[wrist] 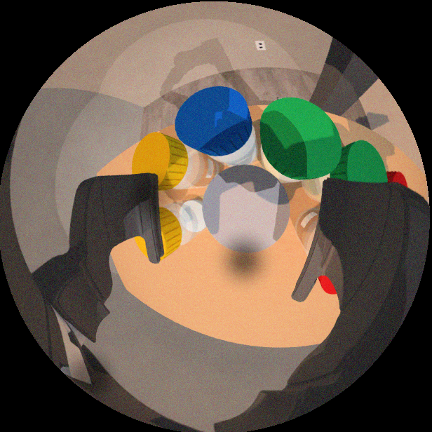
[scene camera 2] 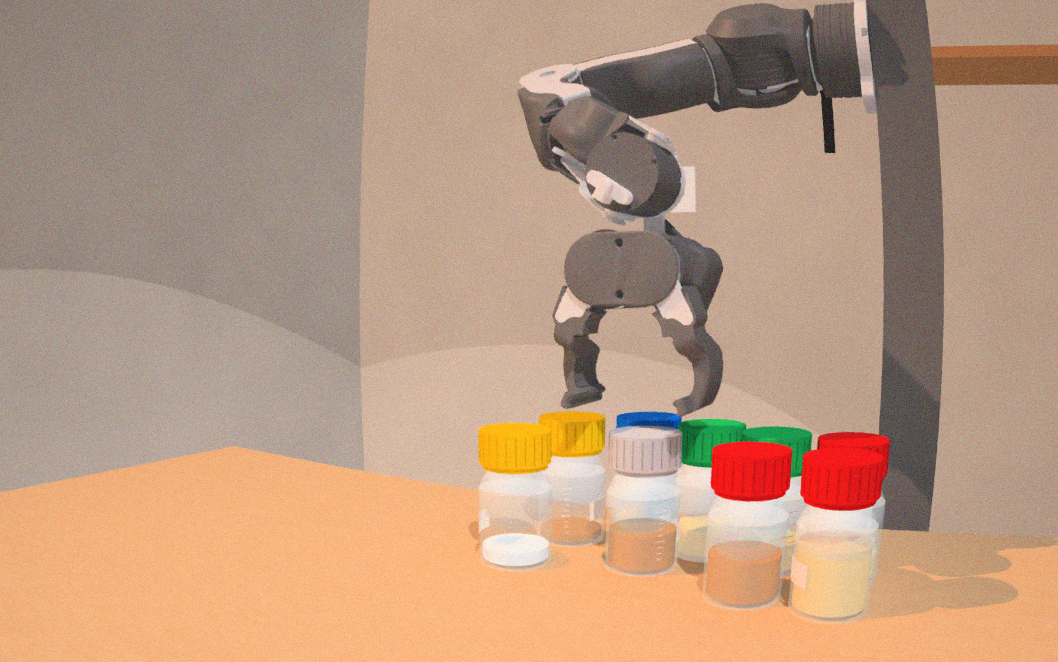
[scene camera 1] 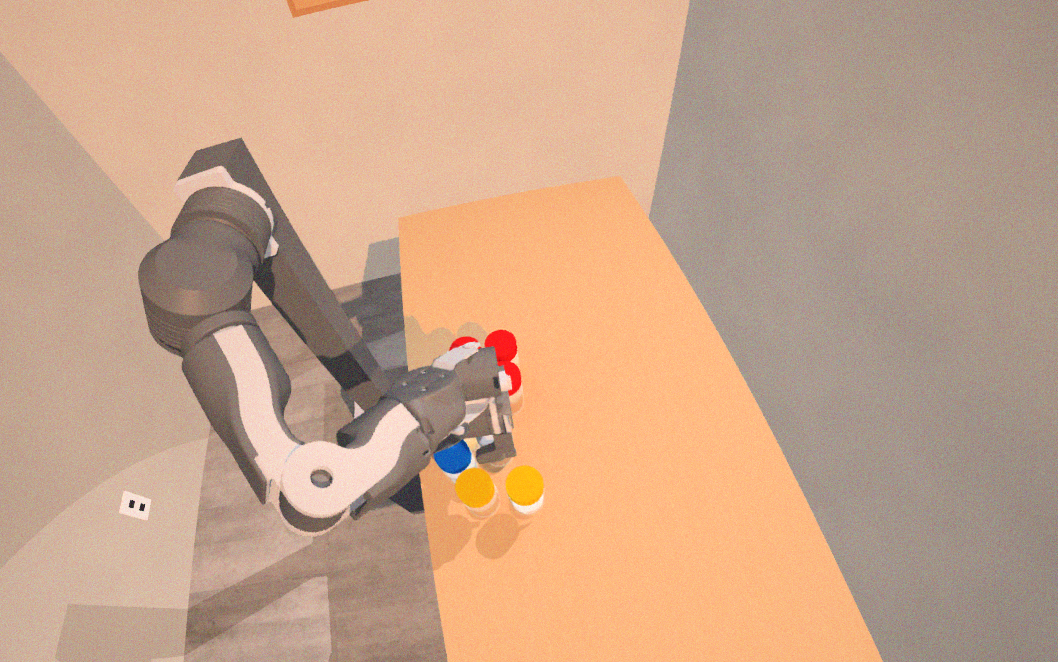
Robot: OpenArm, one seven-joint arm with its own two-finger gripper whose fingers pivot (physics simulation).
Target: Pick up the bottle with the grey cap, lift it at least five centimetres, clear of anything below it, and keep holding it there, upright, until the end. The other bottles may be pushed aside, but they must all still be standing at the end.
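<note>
The bottle with the grey cap (scene camera 2: 643, 499) (wrist: 245, 210) stands upright on the table (scene camera 2: 234, 546) (scene camera 1: 608, 312) (wrist: 210, 300), among the other bottles. In scene camera 1 it is mostly hidden by the gripper. My gripper (scene camera 1: 503, 413) (scene camera 2: 638, 404) (wrist: 225, 228) is open and empty, pointing down. In scene camera 2 its fingertips are a little above cap height, one to each side of the grey cap. In the wrist view the grey cap shows between the fingers, farther up the picture than the fingertips.
Two yellow-capped bottles (scene camera 2: 514, 448) (scene camera 2: 571, 433), a blue-capped one (scene camera 2: 648, 419) (wrist: 215, 120) (scene camera 1: 452, 456), two green-capped ones (scene camera 2: 711, 441) (scene camera 2: 777, 448) and three red-capped ones (scene camera 2: 751, 468) (scene camera 2: 841, 476) (scene camera 2: 852, 444) stand close around it. The blue and green caps are on the arm's side.
</note>
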